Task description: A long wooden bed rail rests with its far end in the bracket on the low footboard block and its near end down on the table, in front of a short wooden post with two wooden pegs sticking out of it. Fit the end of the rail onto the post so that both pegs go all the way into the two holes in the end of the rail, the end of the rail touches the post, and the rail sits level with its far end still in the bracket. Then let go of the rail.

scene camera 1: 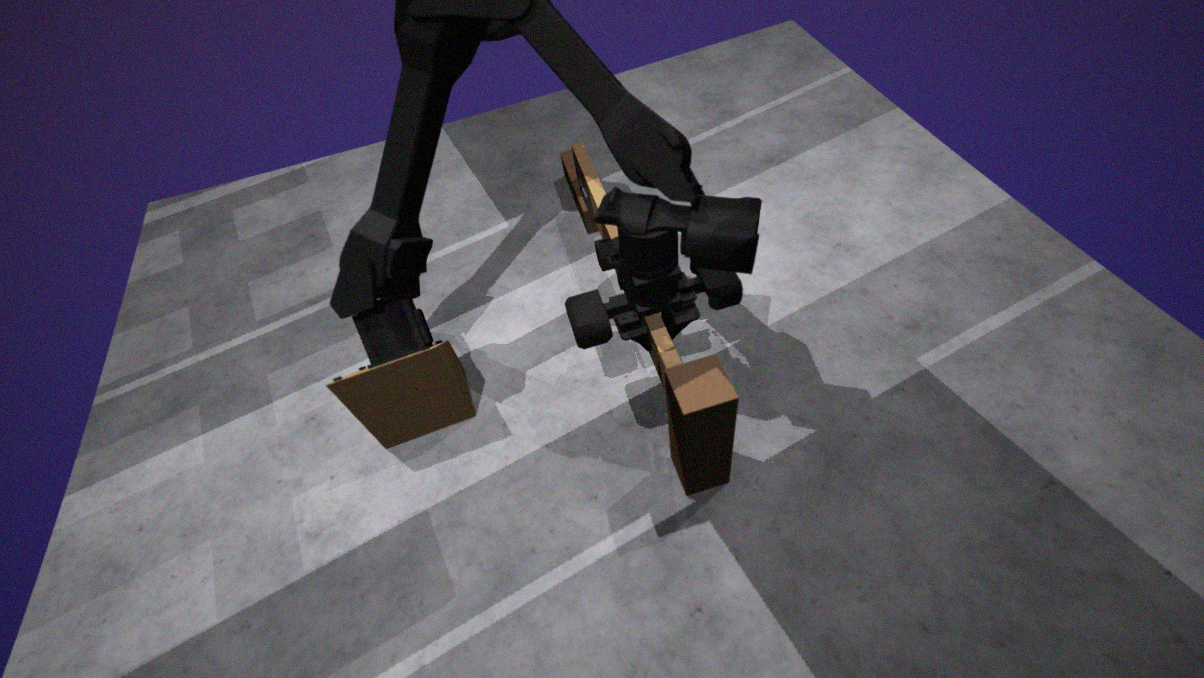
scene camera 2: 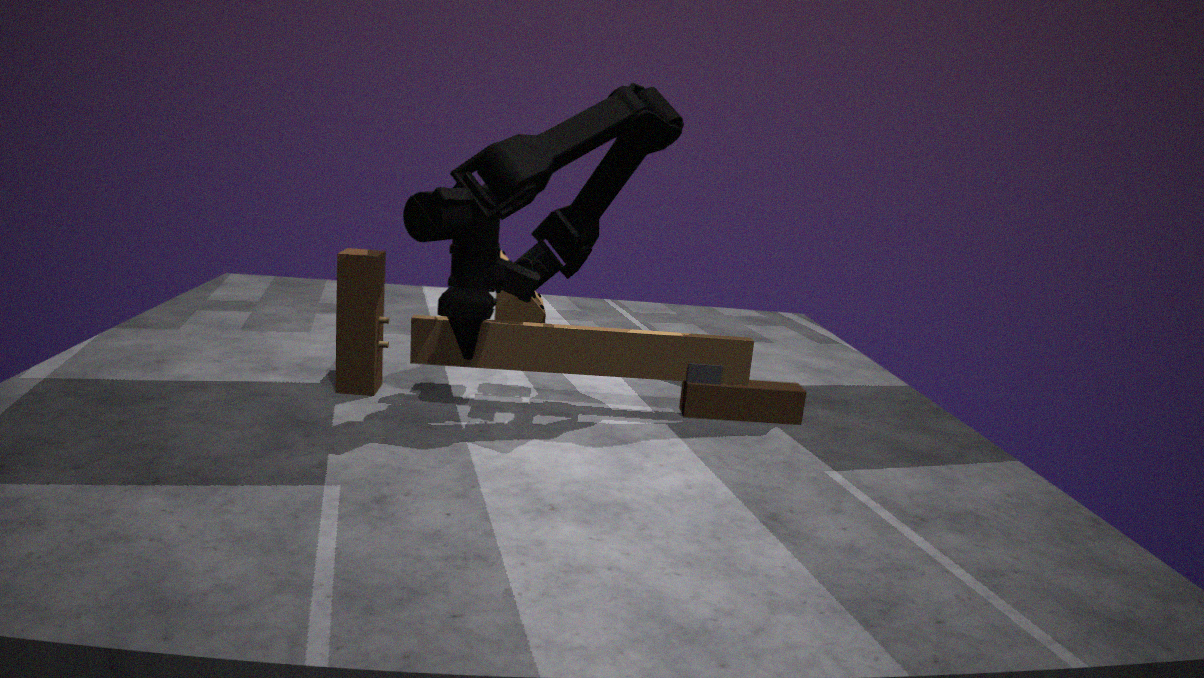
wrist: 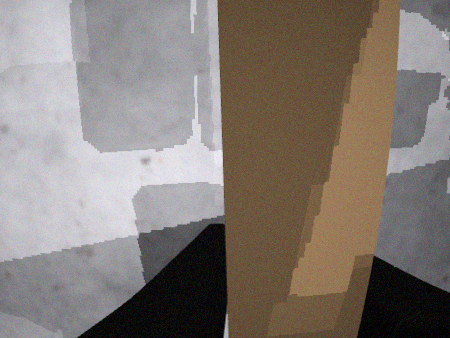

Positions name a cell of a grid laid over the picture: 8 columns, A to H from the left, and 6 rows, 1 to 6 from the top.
Labels:
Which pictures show the wooden bed rail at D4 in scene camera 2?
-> Scene camera 1, scene camera 2 and the wrist view: all of them.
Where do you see a wooden bed rail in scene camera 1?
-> At E4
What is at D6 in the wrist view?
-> My gripper.

